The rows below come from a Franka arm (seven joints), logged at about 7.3 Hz.
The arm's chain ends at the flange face. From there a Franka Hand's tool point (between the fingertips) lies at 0.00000 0.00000 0.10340 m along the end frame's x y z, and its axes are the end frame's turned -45 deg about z.
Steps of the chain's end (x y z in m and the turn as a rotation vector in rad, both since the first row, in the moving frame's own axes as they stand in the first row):
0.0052, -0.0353, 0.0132, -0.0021, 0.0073, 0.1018
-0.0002, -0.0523, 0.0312, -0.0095, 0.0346, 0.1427
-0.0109, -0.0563, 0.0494, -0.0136, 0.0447, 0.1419
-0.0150, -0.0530, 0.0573, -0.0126, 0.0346, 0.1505
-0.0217, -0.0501, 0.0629, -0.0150, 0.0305, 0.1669
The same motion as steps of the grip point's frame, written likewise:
0.0290, -0.0206, 0.0132, -0.0066, 0.0037, 0.1018
0.0384, -0.0338, 0.0311, -0.0312, 0.0177, 0.1427
0.0341, -0.0431, 0.0493, -0.0412, 0.0220, 0.1419
0.0282, -0.0445, 0.0572, -0.0334, 0.0156, 0.1505
0.0209, -0.0474, 0.0628, -0.0322, 0.0110, 0.1669

